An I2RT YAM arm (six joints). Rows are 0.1 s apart.
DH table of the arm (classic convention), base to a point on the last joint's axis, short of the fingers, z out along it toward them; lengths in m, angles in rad. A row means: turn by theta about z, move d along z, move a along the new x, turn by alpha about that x. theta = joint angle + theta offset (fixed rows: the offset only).
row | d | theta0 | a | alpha
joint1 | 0.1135 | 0 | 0.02 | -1.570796
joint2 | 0 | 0 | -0.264 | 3.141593
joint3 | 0 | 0.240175 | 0.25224 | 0
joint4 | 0 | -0.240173 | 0.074 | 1.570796
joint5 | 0 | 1.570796 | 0 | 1.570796
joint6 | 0.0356 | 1.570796 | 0 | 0
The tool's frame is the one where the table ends.
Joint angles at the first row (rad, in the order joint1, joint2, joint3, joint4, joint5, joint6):
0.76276 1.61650 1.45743 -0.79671 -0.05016 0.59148
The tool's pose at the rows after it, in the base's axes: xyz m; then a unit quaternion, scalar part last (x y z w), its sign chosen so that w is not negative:
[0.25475, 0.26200, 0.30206, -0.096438, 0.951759, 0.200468, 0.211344]
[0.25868, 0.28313, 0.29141, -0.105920, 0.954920, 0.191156, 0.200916]
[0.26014, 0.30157, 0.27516, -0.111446, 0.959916, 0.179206, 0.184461]
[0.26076, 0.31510, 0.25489, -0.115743, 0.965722, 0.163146, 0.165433]
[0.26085, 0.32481, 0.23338, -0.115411, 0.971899, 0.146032, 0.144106]
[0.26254, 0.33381, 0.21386, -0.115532, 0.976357, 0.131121, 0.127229]
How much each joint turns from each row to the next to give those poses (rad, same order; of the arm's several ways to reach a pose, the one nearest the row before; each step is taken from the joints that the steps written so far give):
0.03319 0.07896 0.06787 -0.01372 0.01450 0.01335
0.03244 0.07822 0.05612 -0.00651 0.01297 0.00917
0.02935 0.07170 0.03433 -0.00420 0.00838 0.01639
0.02100 0.06297 0.01299 -0.00115 0.00573 0.01183
0.01487 0.05680 0.00301 -0.00190 0.00190 0.01640
0.01030 0.05838 0.01336 -0.00076 0.00153 0.01069

